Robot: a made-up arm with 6 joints.
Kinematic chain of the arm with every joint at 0, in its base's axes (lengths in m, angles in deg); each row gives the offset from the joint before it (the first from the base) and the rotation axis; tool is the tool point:
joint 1: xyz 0 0 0.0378 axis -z
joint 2: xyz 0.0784 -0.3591 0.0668 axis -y
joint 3: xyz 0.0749 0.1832 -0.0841 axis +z
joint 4: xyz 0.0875 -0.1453 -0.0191 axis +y
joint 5: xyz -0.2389 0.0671 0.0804 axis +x
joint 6: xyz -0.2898 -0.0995 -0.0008 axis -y
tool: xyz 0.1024 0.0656 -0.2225
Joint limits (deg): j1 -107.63..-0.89 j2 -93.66..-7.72 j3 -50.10..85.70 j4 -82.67..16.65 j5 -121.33..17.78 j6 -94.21..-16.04
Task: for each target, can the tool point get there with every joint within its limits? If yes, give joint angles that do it. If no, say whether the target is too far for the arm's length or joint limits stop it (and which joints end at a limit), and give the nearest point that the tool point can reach.
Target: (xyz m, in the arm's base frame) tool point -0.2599 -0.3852 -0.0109
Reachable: yes | joints -23.16 -21.26 -18.21 -5.61 -26.77 -23.80
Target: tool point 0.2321 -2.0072 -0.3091
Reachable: no: too far | nearest point 0.1622 -0.8635 -0.1332 | short by 1.159 m
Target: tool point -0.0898 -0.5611 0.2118
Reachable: yes | joints -85.90 -47.34 -38.74 -35.32 -108.66 -81.94
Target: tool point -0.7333 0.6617 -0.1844
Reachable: no: joint limits stop it (at a limit: joint 1, joint 3, joint 5, joint 6) | nearest point -0.4672 0.2188 -0.0909 | short by 0.525 m
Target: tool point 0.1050 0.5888 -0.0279
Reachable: no: joint limits stop it (at a limit: joint 1, joint 3, joint 4, joint 5, joint 6) | nearest point 0.3434 0.6075 -0.0119 | short by 0.240 m
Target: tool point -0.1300 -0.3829 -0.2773
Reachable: yes | joints -38.31 -27.69 -12.10 -33.90 3.04 -22.97
